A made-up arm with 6 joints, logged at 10 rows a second.
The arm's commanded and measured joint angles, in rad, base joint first. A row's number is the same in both.
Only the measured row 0 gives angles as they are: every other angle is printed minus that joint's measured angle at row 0.
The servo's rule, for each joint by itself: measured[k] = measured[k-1] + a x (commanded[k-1-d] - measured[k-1]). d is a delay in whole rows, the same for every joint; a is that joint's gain. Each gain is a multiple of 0.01, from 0.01 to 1. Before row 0 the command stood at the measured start. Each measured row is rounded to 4 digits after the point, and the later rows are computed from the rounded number. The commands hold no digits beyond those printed.
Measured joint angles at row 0:
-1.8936 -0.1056 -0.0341 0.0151 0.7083 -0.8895
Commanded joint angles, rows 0 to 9:
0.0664 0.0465 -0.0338 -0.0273 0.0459 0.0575
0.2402 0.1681 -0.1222 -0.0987 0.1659 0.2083
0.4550 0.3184 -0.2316 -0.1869 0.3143 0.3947
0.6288 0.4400 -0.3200 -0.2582 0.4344 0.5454
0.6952 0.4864 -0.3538 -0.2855 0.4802 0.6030
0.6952 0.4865 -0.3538 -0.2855 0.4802 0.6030
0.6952 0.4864 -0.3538 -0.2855 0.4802 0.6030
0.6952 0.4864 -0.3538 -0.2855 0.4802 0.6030
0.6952 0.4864 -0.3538 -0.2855 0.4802 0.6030
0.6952 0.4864 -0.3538 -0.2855 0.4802 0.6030
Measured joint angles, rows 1 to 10:
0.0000 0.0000 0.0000 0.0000 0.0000 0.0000
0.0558 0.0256 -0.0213 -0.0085 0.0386 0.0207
0.2107 0.1040 -0.0849 -0.0365 0.1455 0.0882
0.4159 0.2219 -0.1773 -0.0831 0.2873 0.1985
0.5947 0.3419 -0.2672 -0.1374 0.4109 0.3234
0.6791 0.4214 -0.3218 -0.1833 0.4691 0.4241
0.6926 0.4572 -0.3420 -0.2150 0.4784 0.4885
0.6948 0.4733 -0.3494 -0.2369 0.4799 0.5297
0.6951 0.4805 -0.3522 -0.2520 0.4802 0.5561
0.6952 0.4837 -0.3532 -0.2624 0.4802 0.5730
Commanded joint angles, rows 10 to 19:
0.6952 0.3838 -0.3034 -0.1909 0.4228 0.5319
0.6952 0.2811 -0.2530 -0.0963 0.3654 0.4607
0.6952 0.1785 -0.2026 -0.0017 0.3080 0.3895
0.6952 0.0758 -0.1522 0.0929 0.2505 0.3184
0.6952 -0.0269 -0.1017 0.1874 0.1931 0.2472
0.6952 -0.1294 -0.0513 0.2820 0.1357 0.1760
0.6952 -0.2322 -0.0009 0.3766 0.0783 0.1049
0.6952 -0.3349 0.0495 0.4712 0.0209 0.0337
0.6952 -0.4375 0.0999 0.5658 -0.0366 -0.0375
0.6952 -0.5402 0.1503 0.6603 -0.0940 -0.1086
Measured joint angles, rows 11 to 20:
0.6952 0.4852 -0.3536 -0.2696 0.4802 0.5838
0.6952 0.4294 -0.3220 -0.2452 0.4320 0.5651
0.6952 0.3478 -0.2785 -0.1990 0.3761 0.5275
0.6952 0.2547 -0.2307 -0.1378 0.3189 0.4778
0.6952 0.1563 -0.1812 -0.0663 0.2614 0.4204
0.6952 0.0555 -0.1311 0.0123 0.2040 0.3580
0.6952 -0.0462 -0.0808 0.0959 0.1466 0.2925
0.6952 -0.1485 -0.0305 0.1829 0.0892 0.2250
0.6952 -0.2510 0.0199 0.2723 0.0318 0.1561
0.6952 -0.3536 0.0703 0.3633 -0.0257 0.0864

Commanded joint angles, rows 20 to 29:
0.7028 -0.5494 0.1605 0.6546 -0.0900 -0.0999
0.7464 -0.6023 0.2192 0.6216 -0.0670 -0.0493
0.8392 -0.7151 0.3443 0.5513 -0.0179 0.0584
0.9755 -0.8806 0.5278 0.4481 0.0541 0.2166
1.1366 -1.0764 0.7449 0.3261 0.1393 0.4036
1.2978 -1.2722 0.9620 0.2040 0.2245 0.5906
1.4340 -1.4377 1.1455 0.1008 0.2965 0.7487
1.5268 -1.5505 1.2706 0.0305 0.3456 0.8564
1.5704 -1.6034 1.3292 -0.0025 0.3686 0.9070
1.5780 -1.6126 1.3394 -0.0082 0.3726 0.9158
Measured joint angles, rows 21 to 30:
0.6952 -0.4562 0.1207 0.4554 -0.0831 0.0162
0.7016 -0.5075 0.1458 0.5172 -0.0889 -0.0256
0.7392 -0.5596 0.1920 0.5496 -0.0705 -0.0341
0.8232 -0.6451 0.2879 0.5501 -0.0263 -0.0008
0.9511 -0.7746 0.4390 0.5185 0.0412 0.0775
1.1069 -0.9406 0.6317 0.4589 0.1236 0.1949
1.2673 -1.1230 0.8398 0.3799 0.2084 0.3374
1.4073 -1.2961 1.0324 0.2934 0.2824 0.4855
1.5077 -1.4360 1.1825 0.2119 0.3355 0.6190
1.5604 -1.5281 1.2749 0.1454 0.3633 0.7227

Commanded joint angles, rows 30 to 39:
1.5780 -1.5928 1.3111 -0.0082 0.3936 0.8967
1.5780 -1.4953 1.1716 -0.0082 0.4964 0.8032
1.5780 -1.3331 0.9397 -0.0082 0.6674 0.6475
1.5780 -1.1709 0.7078 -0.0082 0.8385 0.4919
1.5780 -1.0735 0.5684 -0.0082 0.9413 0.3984
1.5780 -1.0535 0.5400 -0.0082 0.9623 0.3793
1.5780 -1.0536 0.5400 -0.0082 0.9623 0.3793
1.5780 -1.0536 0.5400 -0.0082 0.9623 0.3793
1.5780 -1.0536 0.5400 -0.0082 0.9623 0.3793
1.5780 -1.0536 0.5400 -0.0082 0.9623 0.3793
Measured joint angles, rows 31 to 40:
1.5752 -1.5746 1.3155 0.0978 0.3711 0.7922
1.5776 -1.5846 1.3127 0.0649 0.3900 0.8298
1.5779 -1.5355 1.2238 0.0422 0.4794 0.8202
1.5780 -1.4242 1.0448 0.0266 0.6373 0.7580
1.5780 -1.2849 0.8325 0.0158 0.8063 0.6622
1.5780 -1.1686 0.6661 0.0084 0.9197 0.5672
1.5780 -1.1053 0.5867 0.0033 0.9555 0.4996
1.5780 -1.0769 0.5573 -0.0003 0.9612 0.4563
1.5780 -1.0641 0.5464 -0.0027 0.9621 0.4286
1.5780 -1.0583 0.5424 -0.0044 0.9623 0.4109

